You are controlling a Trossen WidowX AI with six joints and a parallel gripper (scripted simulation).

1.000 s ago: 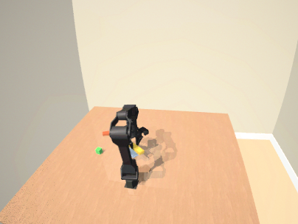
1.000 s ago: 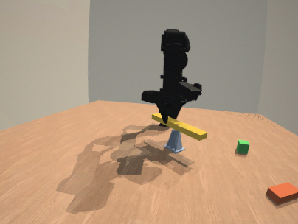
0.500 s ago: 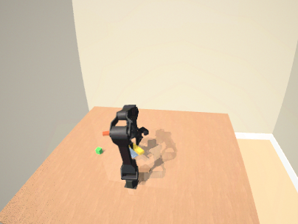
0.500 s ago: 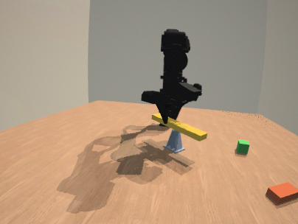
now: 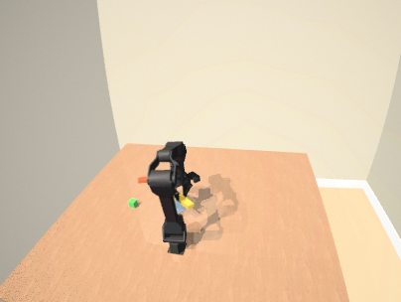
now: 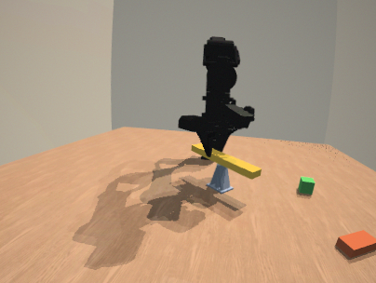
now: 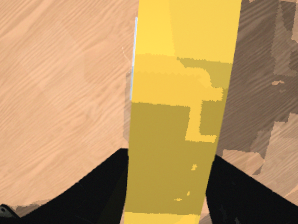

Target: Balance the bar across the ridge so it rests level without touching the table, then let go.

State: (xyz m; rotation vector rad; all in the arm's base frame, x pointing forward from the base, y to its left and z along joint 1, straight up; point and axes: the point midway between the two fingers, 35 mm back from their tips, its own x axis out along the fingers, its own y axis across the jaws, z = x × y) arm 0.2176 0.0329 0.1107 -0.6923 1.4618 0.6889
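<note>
The yellow bar lies 2 cm ahead of my gripper tip and 2 cm to the left of it. The rest, counted from my gripper tip: green cube (1 cm behind, 25 cm to the left, 6 cm below); orange flat block (20 cm ahead, 28 cm to the left, 7 cm below).
</note>
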